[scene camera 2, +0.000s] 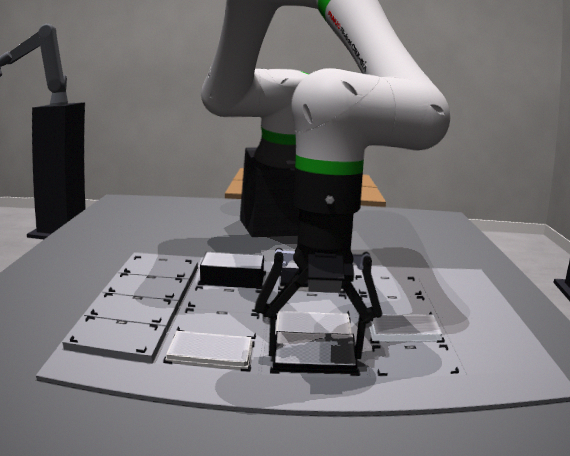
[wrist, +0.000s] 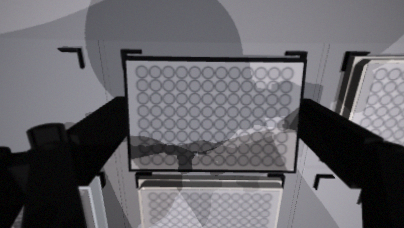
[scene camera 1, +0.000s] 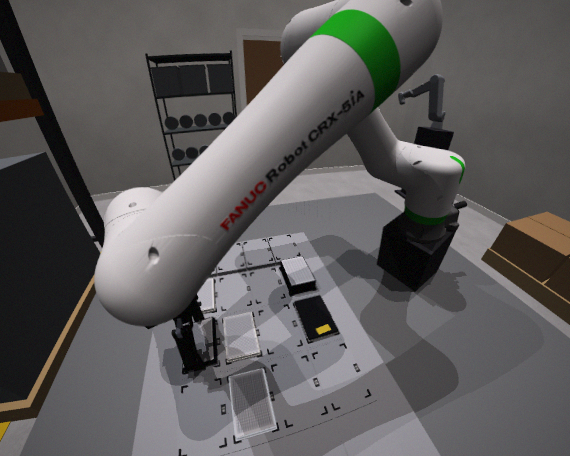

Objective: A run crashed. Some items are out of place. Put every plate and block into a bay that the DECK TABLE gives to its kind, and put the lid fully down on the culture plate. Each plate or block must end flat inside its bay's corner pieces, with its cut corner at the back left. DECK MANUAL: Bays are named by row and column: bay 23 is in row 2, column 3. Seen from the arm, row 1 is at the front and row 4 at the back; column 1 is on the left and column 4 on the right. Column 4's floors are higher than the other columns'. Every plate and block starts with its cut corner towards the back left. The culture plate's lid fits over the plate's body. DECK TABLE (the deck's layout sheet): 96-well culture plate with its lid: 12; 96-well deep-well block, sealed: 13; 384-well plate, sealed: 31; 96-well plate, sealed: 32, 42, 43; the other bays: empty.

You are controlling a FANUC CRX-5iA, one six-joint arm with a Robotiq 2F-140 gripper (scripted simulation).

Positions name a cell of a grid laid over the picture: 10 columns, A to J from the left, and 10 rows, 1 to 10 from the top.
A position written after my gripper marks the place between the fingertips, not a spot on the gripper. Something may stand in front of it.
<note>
In view: my gripper (scene camera 2: F8) and a 384-well plate (scene camera 2: G8).
My gripper is seen too in the wrist view (wrist: F6) and in scene camera 1 (scene camera 1: D8).
</note>
